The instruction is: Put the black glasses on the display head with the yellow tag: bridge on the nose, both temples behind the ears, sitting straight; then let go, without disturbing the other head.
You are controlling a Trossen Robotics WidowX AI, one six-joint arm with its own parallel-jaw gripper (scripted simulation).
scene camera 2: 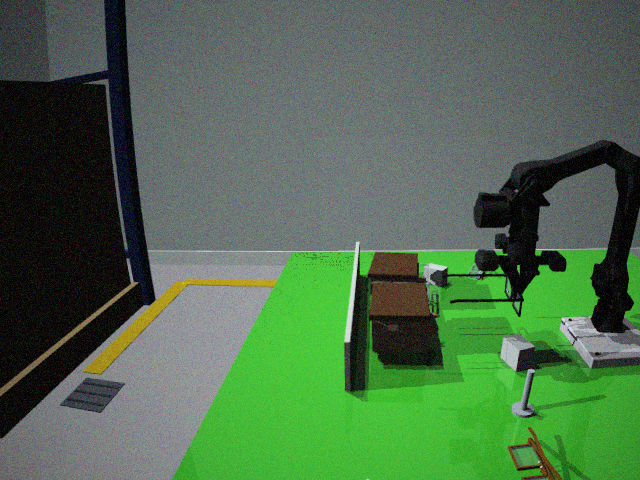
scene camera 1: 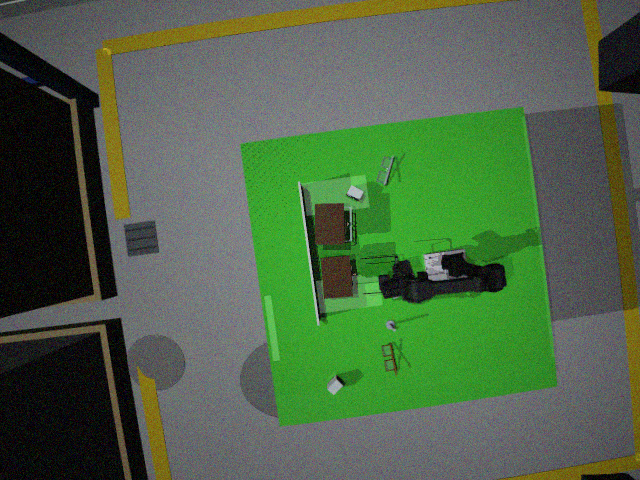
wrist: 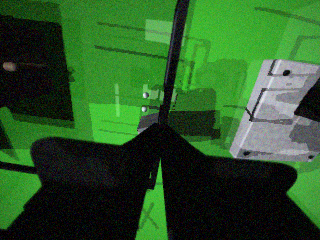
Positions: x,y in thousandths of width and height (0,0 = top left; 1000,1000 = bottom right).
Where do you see a head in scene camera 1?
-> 516,468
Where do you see a head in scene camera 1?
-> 527,570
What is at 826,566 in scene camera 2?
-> The gripper.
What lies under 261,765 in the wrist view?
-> The gripper.
